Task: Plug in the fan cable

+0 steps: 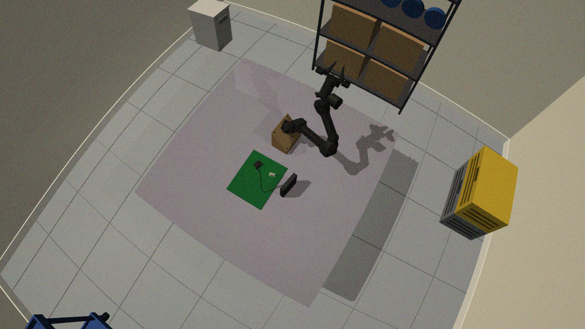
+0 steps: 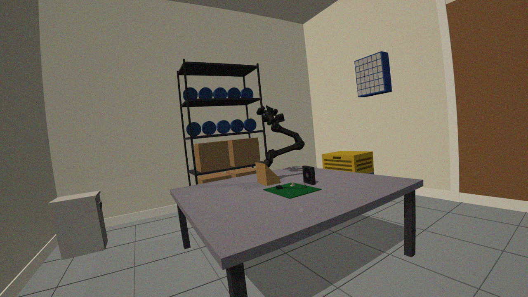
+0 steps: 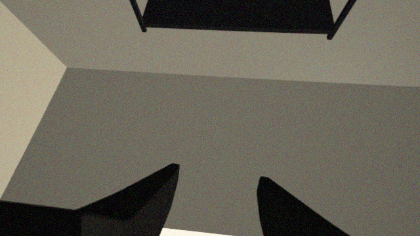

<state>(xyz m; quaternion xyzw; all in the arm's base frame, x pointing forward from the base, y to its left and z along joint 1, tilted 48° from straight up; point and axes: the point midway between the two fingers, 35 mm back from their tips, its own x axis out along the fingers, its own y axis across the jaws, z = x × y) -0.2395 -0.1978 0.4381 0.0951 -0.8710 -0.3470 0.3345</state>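
Right now my gripper tip is 610 mm above the black cable, 460 mm short of it and 240 mm to the left of it. From my gripper tip the other things lie so: pale fan header 620 mm below, 460 mm ahead, 150 mm to the right; black fan 560 mm below, 490 mm ahead, 40 mm to the right; green board 630 mm below, 520 mm ahead, 220 mm to the right.
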